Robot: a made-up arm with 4 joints. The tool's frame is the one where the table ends. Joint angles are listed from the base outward.
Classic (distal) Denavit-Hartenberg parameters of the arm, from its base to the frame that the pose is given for. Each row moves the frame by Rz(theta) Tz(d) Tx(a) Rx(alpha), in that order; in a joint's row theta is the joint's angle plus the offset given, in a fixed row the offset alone. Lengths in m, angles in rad.
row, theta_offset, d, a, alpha
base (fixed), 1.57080, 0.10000, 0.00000, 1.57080
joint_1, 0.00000, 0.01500, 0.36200, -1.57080
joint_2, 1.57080, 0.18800, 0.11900, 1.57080
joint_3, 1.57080, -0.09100, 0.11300, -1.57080
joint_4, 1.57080, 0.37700, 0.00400, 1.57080
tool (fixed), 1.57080, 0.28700, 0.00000, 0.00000
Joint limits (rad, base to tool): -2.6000..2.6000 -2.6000..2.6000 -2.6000..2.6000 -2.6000..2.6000
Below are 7 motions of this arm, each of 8 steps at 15 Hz.
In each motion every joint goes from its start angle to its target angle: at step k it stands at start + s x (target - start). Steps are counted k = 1, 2, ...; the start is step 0. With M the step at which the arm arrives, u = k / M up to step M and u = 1 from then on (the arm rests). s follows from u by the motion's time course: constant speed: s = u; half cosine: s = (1 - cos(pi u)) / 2; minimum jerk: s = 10 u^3 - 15 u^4 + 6 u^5.
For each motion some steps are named. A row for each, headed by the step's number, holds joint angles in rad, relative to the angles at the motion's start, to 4 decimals.
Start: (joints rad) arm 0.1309 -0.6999 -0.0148 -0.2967
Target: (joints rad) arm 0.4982 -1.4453 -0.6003 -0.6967
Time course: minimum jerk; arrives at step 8
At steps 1, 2, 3, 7, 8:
1: 0.0059 -0.0120 -0.0094 -0.0064
2: 0.0380 -0.0772 -0.0606 -0.0414
3: 0.1011 -0.2051 -0.1611 -0.1101
7: 0.3614 -0.7334 -0.5761 -0.3936
8: 0.3673 -0.7454 -0.5855 -0.4000

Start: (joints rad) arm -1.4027 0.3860 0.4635 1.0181
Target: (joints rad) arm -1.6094 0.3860 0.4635 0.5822
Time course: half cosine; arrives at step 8
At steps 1, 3, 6, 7, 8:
1: -0.0079 0.0000 0.0000 -0.0166
3: -0.0638 0.0000 0.0000 -0.1345
6: -0.1764 0.0000 0.0000 -0.3721
7: -0.1988 0.0000 0.0000 -0.4193
8: -0.2067 0.0000 0.0000 -0.4359

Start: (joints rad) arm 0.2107 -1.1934 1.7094 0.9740
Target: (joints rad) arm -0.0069 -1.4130 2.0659 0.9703
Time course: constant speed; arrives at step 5
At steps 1, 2, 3, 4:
1: -0.0435 -0.0439 0.0713 -0.0007
2: -0.0870 -0.0878 0.1426 -0.0015
3: -0.1306 -0.1318 0.2139 -0.0022
4: -0.1741 -0.1757 0.2852 -0.0030

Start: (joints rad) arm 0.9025 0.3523 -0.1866 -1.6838
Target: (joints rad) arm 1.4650 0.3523 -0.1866 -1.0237
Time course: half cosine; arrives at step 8
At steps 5, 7, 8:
5: 0.3889 0.0000 0.0000 0.4564
7: 0.5411 0.0000 0.0000 0.6350
8: 0.5625 0.0000 0.0000 0.6601

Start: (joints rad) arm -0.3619 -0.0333 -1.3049 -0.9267
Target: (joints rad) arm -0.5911 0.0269 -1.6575 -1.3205
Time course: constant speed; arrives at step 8
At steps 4, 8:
4: -0.1146 0.0301 -0.1763 -0.1969
8: -0.2292 0.0602 -0.3526 -0.3938

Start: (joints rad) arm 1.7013 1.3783 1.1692 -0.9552
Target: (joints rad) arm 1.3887 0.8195 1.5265 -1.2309
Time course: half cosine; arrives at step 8
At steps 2, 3, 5, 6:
2: -0.0458 -0.0818 0.0523 -0.0404
3: -0.0965 -0.1725 0.1103 -0.0851
5: -0.2161 -0.3863 0.2470 -0.1906
6: -0.2668 -0.4770 0.3050 -0.2353

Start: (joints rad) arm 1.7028 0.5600 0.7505 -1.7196
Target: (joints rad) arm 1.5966 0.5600 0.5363 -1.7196
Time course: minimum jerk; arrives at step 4
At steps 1, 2, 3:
1: -0.0110 0.0000 -0.0222 0.0000
2: -0.0531 0.0000 -0.1071 0.0000
3: -0.0952 0.0000 -0.1920 0.0000

